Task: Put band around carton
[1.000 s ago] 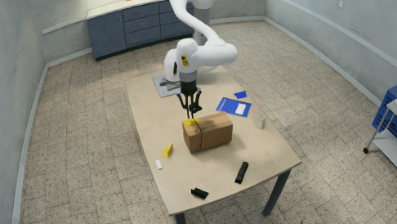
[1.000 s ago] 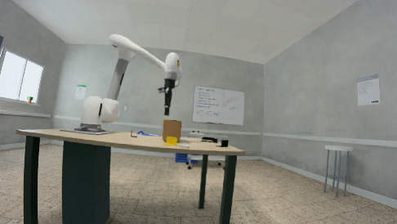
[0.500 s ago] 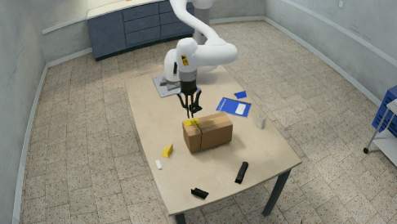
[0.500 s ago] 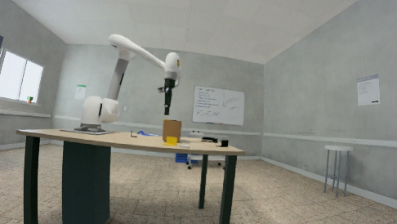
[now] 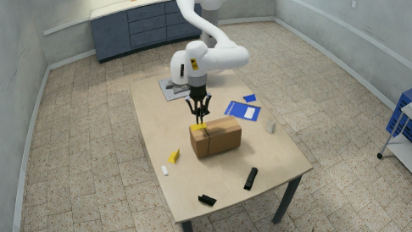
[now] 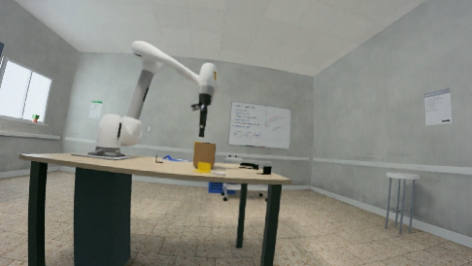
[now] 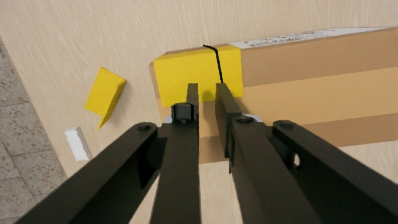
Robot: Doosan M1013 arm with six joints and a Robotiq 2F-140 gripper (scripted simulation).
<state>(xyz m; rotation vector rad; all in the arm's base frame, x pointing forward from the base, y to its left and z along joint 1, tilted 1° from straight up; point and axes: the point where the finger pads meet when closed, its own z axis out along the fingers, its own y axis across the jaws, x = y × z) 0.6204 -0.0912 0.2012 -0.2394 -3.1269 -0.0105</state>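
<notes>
Now: hand 130 mm above the brown carton, 80 mm to the right of it and 30 mm short of it. Round my hand: white block (240 mm to the right, 210 mm below, 100 mm ahead); blue folder (360 mm to the left, 210 mm below, 190 mm behind).
</notes>
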